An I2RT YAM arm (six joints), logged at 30 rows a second.
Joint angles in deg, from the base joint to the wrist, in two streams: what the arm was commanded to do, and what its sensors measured. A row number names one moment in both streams.
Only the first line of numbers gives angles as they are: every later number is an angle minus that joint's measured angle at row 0.
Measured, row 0: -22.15 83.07 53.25 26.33 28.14 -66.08
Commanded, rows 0 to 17: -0.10 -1.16 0.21 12.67 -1.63 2.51; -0.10 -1.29 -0.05 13.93 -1.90 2.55; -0.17 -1.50 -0.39 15.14 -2.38 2.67; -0.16 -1.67 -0.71 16.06 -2.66 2.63; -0.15 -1.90 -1.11 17.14 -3.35 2.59; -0.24 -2.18 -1.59 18.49 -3.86 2.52; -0.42 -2.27 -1.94 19.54 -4.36 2.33; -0.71 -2.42 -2.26 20.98 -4.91 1.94; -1.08 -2.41 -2.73 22.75 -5.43 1.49; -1.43 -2.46 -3.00 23.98 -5.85 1.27; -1.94 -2.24 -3.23 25.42 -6.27 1.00; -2.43 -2.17 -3.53 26.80 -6.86 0.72; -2.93 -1.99 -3.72 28.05 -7.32 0.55; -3.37 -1.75 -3.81 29.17 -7.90 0.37; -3.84 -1.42 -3.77 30.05 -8.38 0.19; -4.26 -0.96 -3.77 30.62 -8.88 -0.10; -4.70 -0.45 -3.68 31.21 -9.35 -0.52; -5.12 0.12 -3.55 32.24 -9.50 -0.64
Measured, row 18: -4.07 -0.37 -3.82 23.17 -7.61 0.02
